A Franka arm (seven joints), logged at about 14 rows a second.
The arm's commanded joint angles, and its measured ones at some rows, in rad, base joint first. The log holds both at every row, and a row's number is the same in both.
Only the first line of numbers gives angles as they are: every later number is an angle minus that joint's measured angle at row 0.
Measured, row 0:
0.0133, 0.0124, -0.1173, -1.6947, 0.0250, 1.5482, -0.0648
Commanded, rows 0 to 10:
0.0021, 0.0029, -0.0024, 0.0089, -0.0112, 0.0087, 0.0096
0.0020, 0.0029, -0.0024, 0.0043, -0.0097, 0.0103, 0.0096
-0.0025, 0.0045, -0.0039, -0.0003, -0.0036, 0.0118, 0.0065
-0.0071, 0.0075, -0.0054, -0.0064, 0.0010, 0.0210, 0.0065
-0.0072, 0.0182, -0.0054, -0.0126, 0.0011, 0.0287, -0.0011
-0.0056, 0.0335, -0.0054, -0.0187, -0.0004, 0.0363, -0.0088
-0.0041, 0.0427, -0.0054, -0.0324, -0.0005, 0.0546, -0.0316
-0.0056, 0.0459, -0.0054, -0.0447, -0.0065, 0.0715, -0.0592
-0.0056, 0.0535, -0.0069, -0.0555, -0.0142, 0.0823, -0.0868
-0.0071, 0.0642, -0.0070, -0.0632, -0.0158, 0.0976, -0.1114
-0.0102, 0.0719, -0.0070, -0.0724, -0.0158, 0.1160, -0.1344
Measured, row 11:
-0.0045, 0.0654, -0.0049, -0.0517, -0.0015, 0.0796, -0.0876
